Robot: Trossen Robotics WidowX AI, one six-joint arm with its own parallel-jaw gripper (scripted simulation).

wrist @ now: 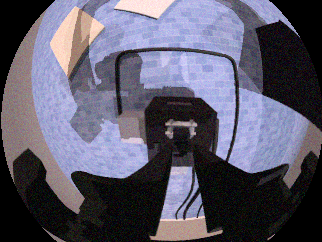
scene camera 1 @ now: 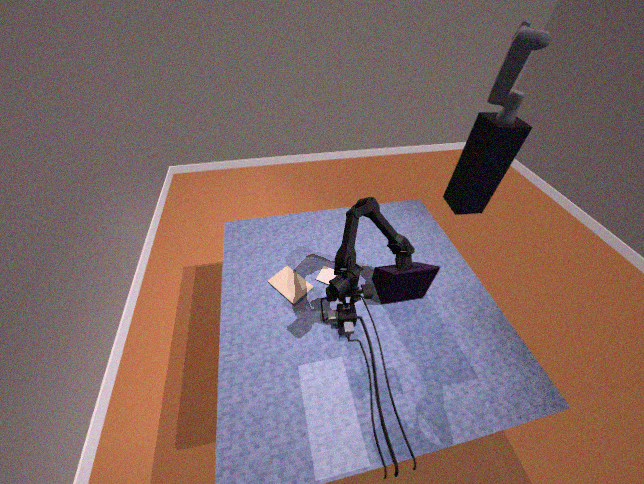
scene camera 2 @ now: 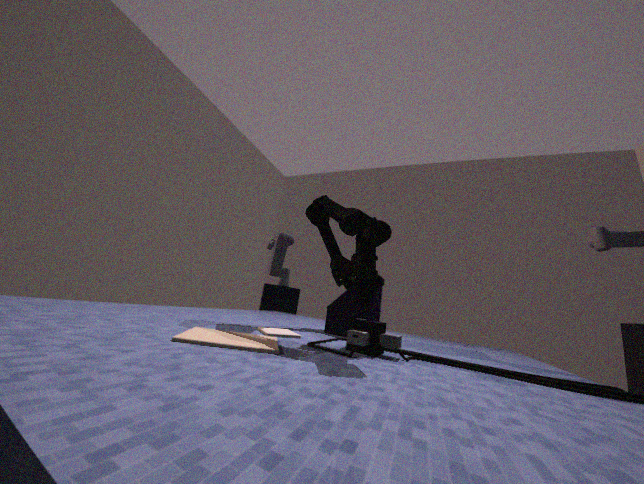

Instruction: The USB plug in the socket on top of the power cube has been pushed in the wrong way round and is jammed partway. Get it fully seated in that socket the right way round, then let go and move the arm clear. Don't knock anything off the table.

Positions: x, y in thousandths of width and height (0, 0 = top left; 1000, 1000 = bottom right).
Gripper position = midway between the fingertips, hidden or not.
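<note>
You'd find my gripper (scene camera 2: 566, 637) here, and there's a tan card (scene camera 2: 308, 695) as well. The wrist view also shows my gripper (wrist: 567, 614) and the tan card (wrist: 231, 151). The card (scene camera 1: 456, 594) can be seen too.
</note>
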